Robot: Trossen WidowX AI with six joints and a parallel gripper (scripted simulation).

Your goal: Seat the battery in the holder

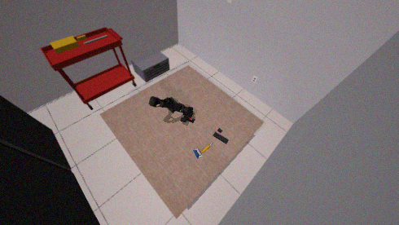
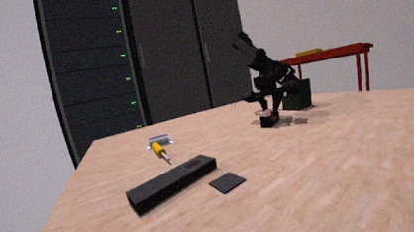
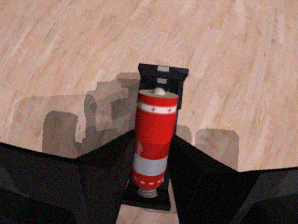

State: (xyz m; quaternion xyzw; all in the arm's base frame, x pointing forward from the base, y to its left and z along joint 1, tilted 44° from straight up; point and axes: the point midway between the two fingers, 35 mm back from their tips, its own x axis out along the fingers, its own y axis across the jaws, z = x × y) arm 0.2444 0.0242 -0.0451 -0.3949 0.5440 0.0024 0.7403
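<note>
Right now my gripper tip is 10 mm below the battery. The rest, counted from my gripper tip: thin black plate 300 mm ahead, 180 mm to the left, 20 mm below; then yellow screwdriver 360 mm ahead, 40 mm to the right, 10 mm below; then long black bar 370 mm ahead, 120 mm to the left, 10 mm below.
</note>
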